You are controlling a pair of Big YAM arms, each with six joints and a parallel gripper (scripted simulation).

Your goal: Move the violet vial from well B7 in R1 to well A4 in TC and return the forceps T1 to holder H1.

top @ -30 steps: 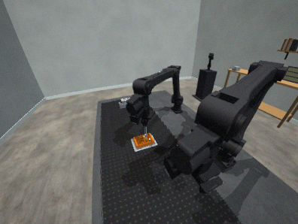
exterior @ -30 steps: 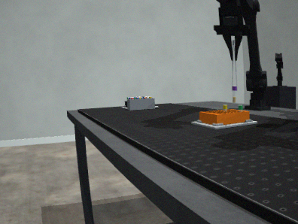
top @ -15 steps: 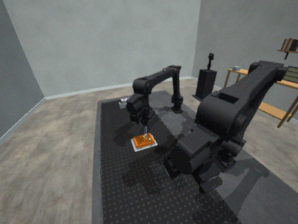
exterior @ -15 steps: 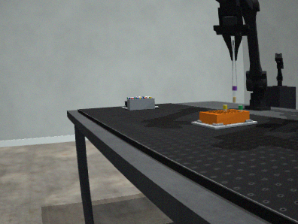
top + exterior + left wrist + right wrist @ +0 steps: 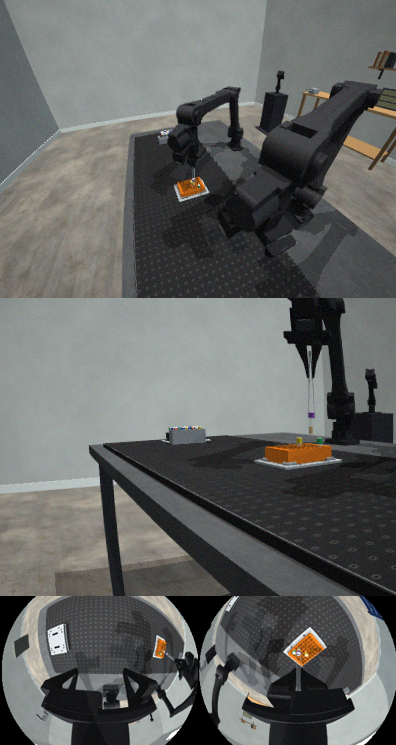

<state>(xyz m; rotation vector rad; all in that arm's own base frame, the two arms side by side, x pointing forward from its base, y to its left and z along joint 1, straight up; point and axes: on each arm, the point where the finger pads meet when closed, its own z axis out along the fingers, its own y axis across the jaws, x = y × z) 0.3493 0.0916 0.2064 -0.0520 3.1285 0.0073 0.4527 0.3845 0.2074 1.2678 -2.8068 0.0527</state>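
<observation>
My right hand is 170 mm above the orange tube carrier, 40 mm to the left of it and 10 mm short of it.
</observation>
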